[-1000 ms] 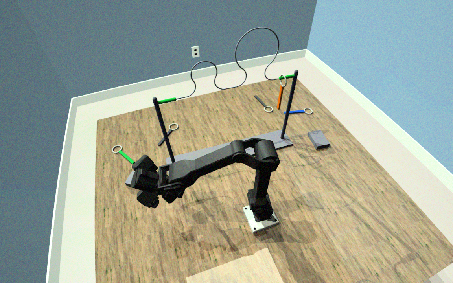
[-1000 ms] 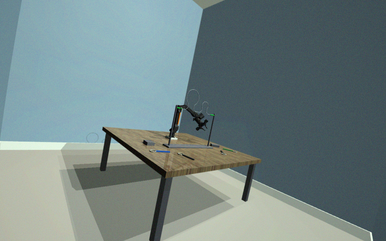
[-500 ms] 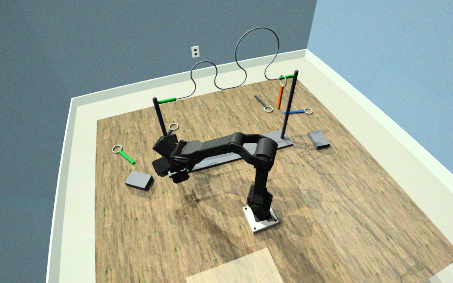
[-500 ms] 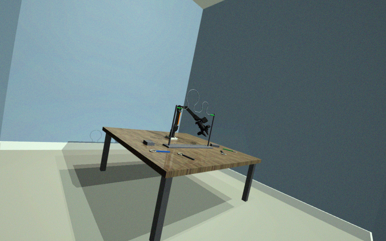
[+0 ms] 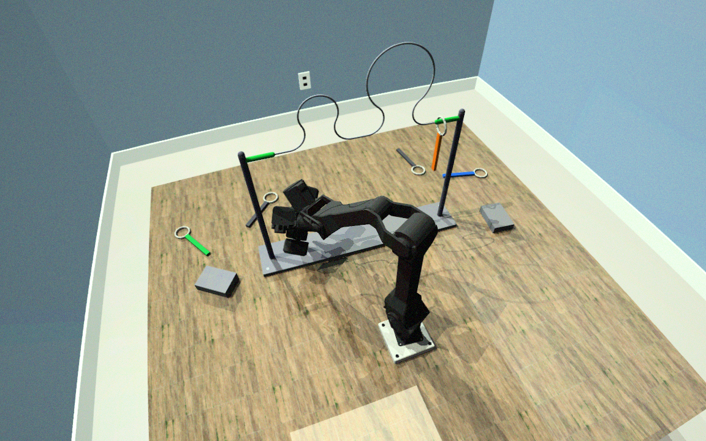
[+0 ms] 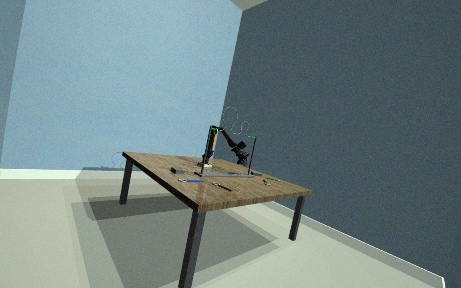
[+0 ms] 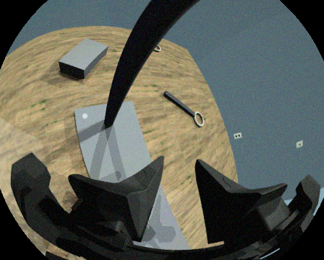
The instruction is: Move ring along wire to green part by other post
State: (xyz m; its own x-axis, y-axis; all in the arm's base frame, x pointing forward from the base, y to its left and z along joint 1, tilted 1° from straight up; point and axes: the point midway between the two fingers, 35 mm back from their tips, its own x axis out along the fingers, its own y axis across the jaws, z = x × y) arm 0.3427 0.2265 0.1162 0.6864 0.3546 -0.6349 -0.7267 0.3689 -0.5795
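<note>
Now: the ring with orange handle 420 mm to the right of my gripper tip and 210 mm above it.
</note>
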